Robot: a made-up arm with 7 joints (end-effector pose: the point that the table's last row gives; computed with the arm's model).
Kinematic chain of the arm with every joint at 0, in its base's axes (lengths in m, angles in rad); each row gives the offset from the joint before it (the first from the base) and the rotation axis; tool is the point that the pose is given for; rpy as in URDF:
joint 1: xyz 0 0 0.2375 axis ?
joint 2: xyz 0 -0.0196 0.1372 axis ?
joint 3: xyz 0 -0.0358 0.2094 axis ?
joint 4: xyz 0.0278 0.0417 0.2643 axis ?
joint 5: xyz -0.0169 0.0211 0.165 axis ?
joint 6: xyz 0 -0.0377 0.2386 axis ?
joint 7: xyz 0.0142 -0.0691 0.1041 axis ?
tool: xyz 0 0 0 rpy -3.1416 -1.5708 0
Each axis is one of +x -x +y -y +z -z.
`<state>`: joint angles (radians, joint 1 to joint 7).
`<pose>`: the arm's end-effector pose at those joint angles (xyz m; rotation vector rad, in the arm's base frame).
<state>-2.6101 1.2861 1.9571 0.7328 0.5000 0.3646 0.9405</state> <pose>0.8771 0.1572 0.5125 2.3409 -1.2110 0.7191</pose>
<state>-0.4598 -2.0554 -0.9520 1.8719 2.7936 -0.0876 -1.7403</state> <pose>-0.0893 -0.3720 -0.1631 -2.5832 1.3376 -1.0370</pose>
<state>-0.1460 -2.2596 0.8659 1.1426 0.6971 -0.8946 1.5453</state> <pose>0.2906 0.3072 -0.2018 0.3113 0.1305 -2.9823</pose>
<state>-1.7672 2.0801 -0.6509 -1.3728 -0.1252 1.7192 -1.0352</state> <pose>0.1960 0.1713 -0.1194 2.5573 -0.5348 0.9527</pose>
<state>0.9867 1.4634 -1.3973 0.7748 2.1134 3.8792 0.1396</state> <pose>-0.1017 -0.7032 0.6601 -1.6317 -2.3047 -1.0906</pose>
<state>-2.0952 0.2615 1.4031 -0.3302 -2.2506 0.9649 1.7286</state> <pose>0.0526 0.4819 1.1939 -0.8921 -0.1937 1.9948</pose>
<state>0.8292 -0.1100 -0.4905 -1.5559 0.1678 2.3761 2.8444</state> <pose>-0.2037 -0.1605 0.8039 0.6176 -2.1709 0.2806</pose>
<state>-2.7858 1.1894 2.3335 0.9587 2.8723 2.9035 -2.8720</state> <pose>0.6638 0.1844 0.3011 2.1124 -0.2870 -0.1097</pose>
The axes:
joint 1: +z
joint 2: -y
joint 3: +z
joint 4: +y
joint 5: +z
joint 6: -y
joint 7: +x

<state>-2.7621 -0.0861 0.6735 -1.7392 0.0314 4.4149 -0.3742</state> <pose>0.0721 0.3514 0.8876 1.1592 -1.3709 0.5059</pose>
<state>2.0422 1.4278 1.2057 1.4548 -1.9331 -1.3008 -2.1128</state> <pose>-0.0116 -0.7317 0.6180 0.7196 1.7180 1.2690</pose>
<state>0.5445 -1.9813 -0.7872 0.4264 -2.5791 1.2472 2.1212</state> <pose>0.6239 0.2993 -0.2510 1.4809 1.6471 1.2839</pose>
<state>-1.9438 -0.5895 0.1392 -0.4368 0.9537 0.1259 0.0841</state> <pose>-0.2242 -0.3789 1.2444 1.5514 -0.9920 1.9368</pose>
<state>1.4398 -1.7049 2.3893 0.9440 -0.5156 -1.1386 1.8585</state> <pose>-0.1705 0.7672 0.5075 1.3684 1.6371 -0.9730</pose>
